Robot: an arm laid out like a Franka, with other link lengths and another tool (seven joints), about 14 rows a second.
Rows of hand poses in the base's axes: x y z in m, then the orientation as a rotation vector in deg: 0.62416, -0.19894, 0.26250, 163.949, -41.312, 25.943; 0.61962, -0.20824, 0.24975, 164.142, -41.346, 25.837; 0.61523, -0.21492, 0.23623, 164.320, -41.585, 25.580; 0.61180, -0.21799, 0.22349, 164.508, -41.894, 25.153; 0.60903, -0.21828, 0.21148, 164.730, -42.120, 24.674; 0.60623, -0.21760, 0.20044, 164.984, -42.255, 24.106; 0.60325, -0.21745, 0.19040, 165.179, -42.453, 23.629; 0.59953, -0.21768, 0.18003, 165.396, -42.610, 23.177; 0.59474, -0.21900, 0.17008, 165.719, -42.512, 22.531; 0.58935, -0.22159, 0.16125, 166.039, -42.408, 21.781
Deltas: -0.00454, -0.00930, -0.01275, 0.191, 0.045, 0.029; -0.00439, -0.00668, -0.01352, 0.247, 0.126, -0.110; -0.00343, -0.00307, -0.01274, 0.284, 0.231, -0.160; -0.00277, -0.00029, -0.01201, 0.291, 0.269, -0.103; -0.00280, 0.00068, -0.01104, 0.296, 0.333, -0.045; -0.00298, 0.00015, -0.01004, 0.260, 0.272, -0.093; -0.00372, -0.00023, -0.01037, 0.268, 0.256, -0.060; -0.00479, -0.00132, -0.00995, 0.295, 0.396, 0.112; -0.00539, -0.00259, -0.00883, 0.297, 0.464, 0.109
